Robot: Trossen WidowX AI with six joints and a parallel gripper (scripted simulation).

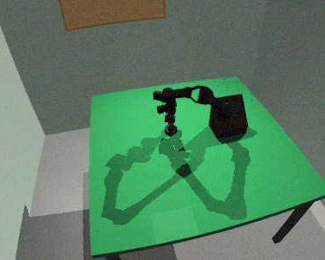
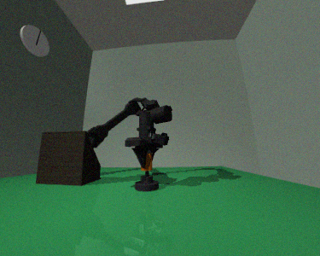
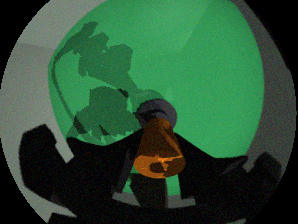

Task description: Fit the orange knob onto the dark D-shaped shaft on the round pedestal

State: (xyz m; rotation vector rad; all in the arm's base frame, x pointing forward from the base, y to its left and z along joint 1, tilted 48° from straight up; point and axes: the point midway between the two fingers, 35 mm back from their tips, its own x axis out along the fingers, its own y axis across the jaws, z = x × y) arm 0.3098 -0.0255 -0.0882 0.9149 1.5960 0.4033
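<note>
Right now my gripper tip is 20 mm below the orange knob. The rest, counted from my gripper tip: dark round pedestal: 40 mm below.
</note>
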